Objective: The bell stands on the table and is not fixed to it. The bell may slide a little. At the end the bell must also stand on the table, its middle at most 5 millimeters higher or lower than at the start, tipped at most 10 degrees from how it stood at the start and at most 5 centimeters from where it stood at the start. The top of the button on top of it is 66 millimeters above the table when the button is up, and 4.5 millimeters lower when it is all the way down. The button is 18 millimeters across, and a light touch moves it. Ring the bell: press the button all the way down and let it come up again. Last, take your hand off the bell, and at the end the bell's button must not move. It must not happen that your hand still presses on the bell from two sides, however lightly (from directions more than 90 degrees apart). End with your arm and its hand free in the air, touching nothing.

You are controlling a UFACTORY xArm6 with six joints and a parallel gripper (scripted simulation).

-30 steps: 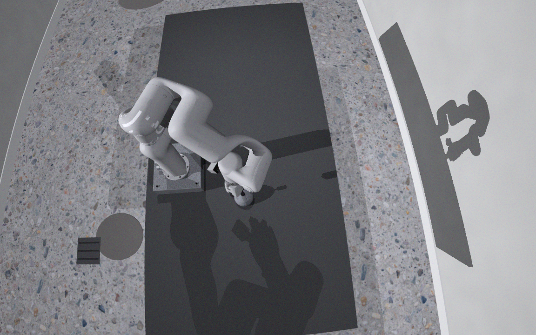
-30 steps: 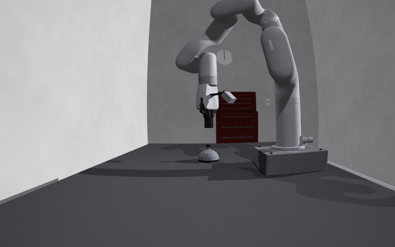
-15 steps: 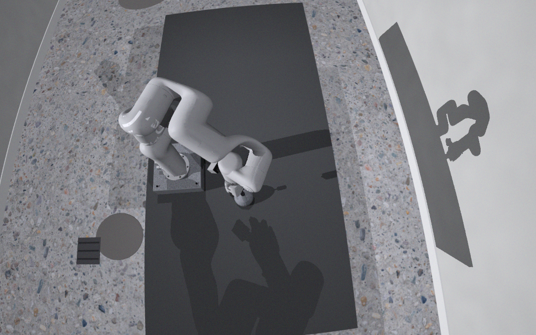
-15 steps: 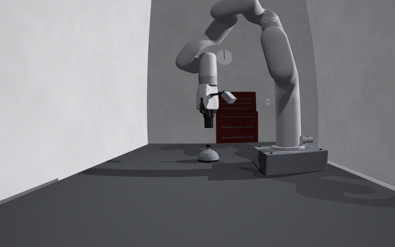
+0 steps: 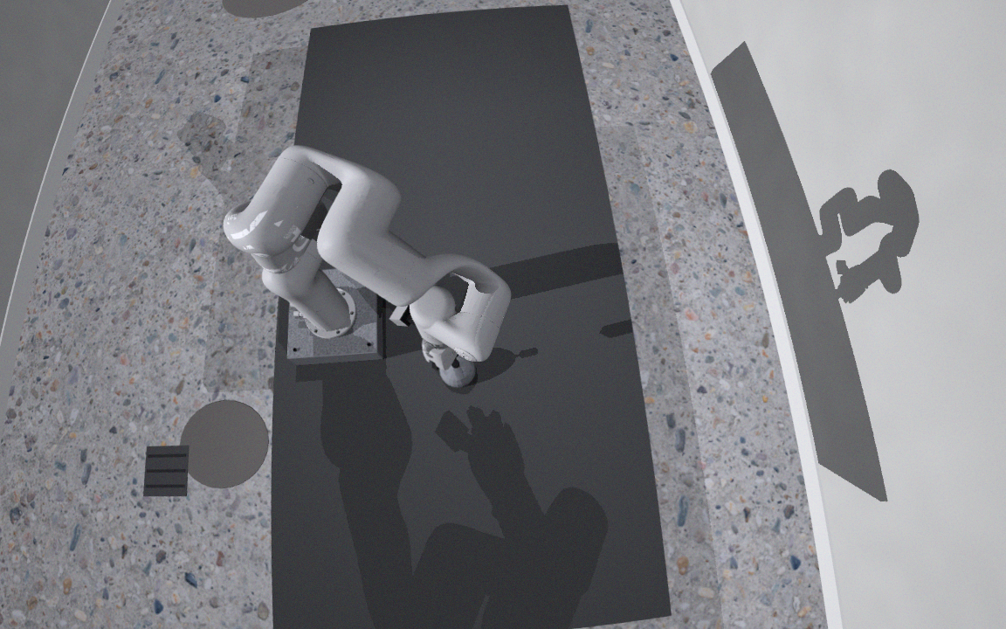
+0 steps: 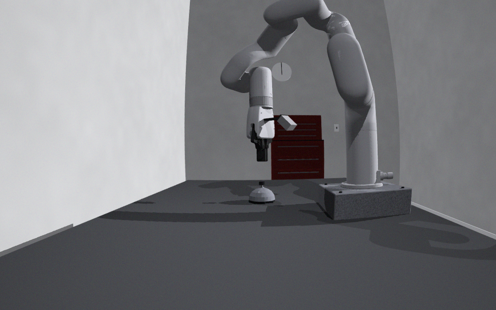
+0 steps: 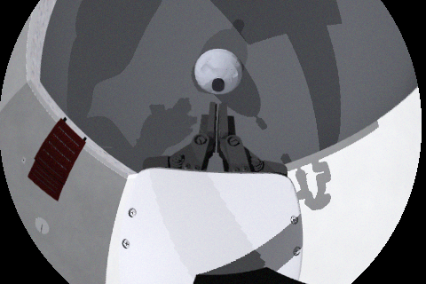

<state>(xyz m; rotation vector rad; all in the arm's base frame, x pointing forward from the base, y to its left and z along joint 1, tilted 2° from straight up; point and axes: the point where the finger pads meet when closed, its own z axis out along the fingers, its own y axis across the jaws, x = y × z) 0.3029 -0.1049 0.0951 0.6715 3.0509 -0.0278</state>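
Now: the dark button 100 mm below my hand. The rest, counted from my hand: bell: 110 mm below.
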